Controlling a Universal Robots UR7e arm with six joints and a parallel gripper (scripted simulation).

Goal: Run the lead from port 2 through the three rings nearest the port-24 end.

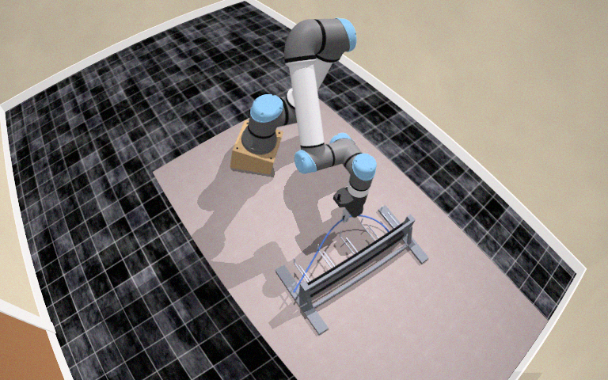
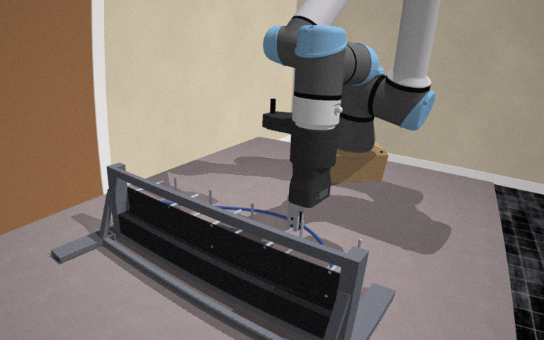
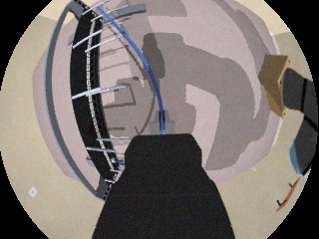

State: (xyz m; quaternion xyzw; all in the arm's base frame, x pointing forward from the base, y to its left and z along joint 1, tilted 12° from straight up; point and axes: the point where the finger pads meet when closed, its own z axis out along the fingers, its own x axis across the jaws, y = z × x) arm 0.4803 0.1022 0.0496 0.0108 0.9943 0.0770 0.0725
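Right now my hand is 170 mm short of the rack and 60 mm to the left of it.
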